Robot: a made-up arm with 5 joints. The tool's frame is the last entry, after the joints.
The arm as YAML. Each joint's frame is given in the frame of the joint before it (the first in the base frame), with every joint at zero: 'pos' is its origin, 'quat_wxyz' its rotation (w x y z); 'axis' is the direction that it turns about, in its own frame. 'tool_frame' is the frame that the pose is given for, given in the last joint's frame.
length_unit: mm
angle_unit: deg
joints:
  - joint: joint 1
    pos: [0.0, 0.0, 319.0]
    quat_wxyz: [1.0, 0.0, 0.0, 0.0]
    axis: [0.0, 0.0, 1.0]
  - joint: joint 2
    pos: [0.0, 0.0, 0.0]
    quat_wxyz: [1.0, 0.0, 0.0, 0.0]
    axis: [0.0, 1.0, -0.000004]
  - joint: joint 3
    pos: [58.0, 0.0, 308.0]
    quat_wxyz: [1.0, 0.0, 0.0, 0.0]
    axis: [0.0, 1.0, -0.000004]
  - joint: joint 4
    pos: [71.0, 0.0, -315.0]
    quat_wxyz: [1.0, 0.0, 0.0, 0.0]
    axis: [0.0, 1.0, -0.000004]
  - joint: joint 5
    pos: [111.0, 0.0, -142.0]
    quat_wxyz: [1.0, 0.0, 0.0, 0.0]
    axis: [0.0, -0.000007, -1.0]
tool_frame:
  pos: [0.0, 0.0, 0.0]
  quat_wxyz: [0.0, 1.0, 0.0, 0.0]
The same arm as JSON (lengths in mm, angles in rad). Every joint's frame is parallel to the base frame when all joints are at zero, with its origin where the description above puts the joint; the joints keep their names.
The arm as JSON. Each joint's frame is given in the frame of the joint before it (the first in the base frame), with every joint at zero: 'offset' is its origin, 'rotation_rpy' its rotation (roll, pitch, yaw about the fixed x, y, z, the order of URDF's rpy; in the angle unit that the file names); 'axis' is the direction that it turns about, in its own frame. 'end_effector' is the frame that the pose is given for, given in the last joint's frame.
{"length_unit": "mm", "angle_unit": "rad", "chain": [{"id": "joint 1", "offset": [0.0, 0.0, 319.0], "rotation_rpy": [0.0, 0.0, 0.0], "axis": [0.0, 0.0, 1.0]}, {"id": "joint 2", "offset": [0.0, 0.0, 0.0], "rotation_rpy": [0.0, 0.0, 0.0], "axis": [0.0, 1.0, 0.0]}, {"id": "joint 3", "offset": [58.0, 0.0, 308.0], "rotation_rpy": [0.0, 0.0, 0.0], "axis": [0.0, 1.0, 0.0]}, {"id": "joint 4", "offset": [71.0, 0.0, -315.0], "rotation_rpy": [0.0, 0.0, 0.0], "axis": [0.0, 1.0, 0.0]}, {"id": "joint 5", "offset": [111.0, 0.0, -142.0], "rotation_rpy": [0.0, 0.0, 0.0], "axis": [0.0, 0.0, -1.0]}], "end_effector": {"offset": [0.0, 0.0, 0.0], "rotation_rpy": [3.1416, 0.0, 0.0]}}
